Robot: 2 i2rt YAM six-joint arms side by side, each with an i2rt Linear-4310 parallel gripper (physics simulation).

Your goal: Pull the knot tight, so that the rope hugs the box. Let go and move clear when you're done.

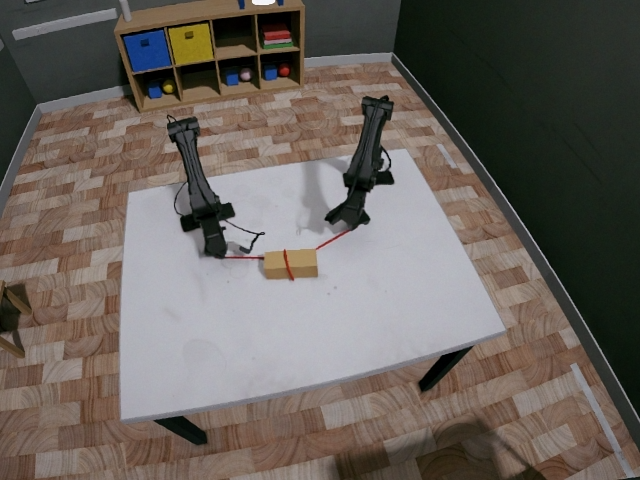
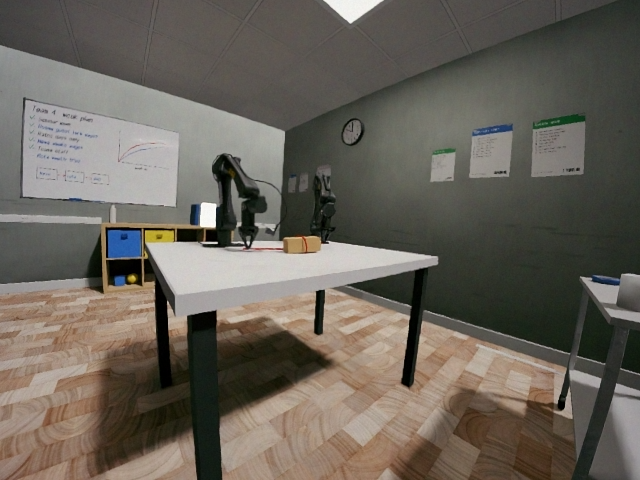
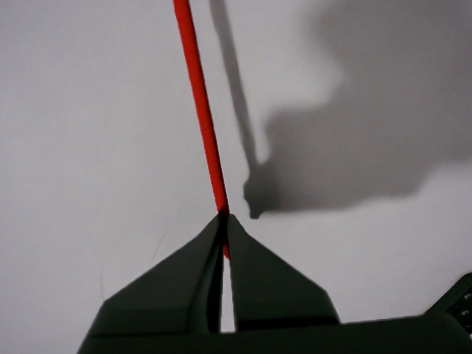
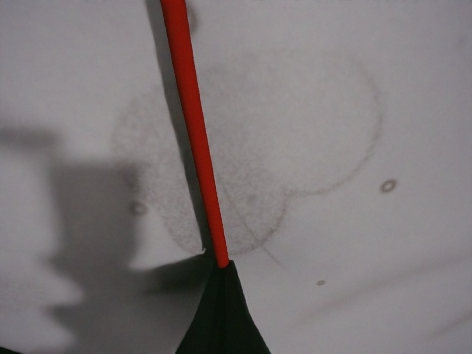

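The tan box [image 1: 305, 256] [image 2: 293, 245] lies on the white table. The red rope [image 1: 287, 263] [image 2: 266, 249] [image 3: 202, 110] [image 4: 194, 115] crosses the box's top and front as one close band. Its two ends run out straight from behind the box, one to each gripper. The knot does not show; the far side of the box is hidden. My left gripper [image 1: 353, 227] [image 3: 225, 223] is shut on one rope end, a little above the table, behind and right of the box. My right gripper [image 1: 222, 255] [image 2: 249, 246] [image 4: 226, 267] is shut on the other end, left of the box and low over the table.
The white table [image 1: 310, 356] [image 2: 310, 273] carries both arm bases at its back edge. A thin black cable [image 1: 253, 241] from the right arm hangs between that arm and the box. A wooden shelf unit [image 1: 209, 15] stands against the back wall, beyond the table.
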